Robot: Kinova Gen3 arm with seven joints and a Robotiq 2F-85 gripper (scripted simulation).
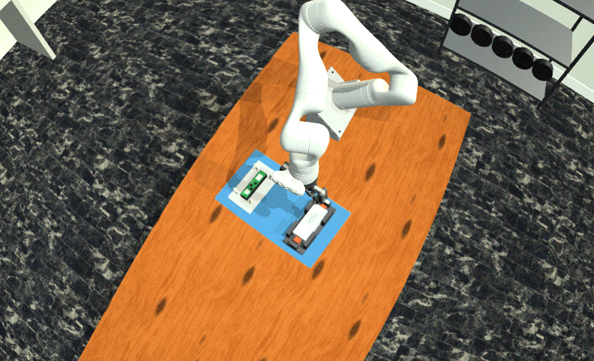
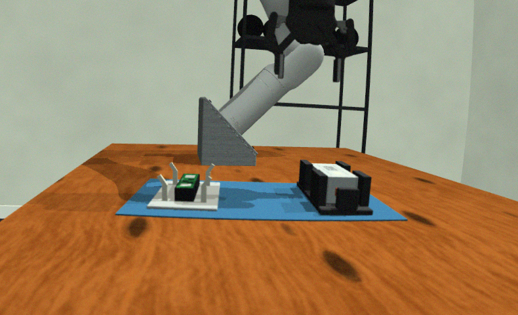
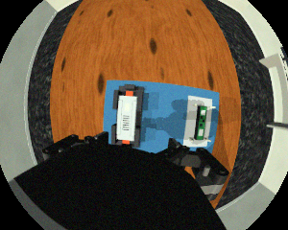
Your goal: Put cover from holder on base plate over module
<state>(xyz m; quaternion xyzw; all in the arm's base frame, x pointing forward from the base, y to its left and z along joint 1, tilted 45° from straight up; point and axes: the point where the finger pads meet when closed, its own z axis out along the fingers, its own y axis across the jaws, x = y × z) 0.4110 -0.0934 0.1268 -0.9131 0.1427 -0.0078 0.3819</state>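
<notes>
The cover lies 3 cm ahead of my hand, 4 cm to the left of it and 17 cm below it.
</notes>
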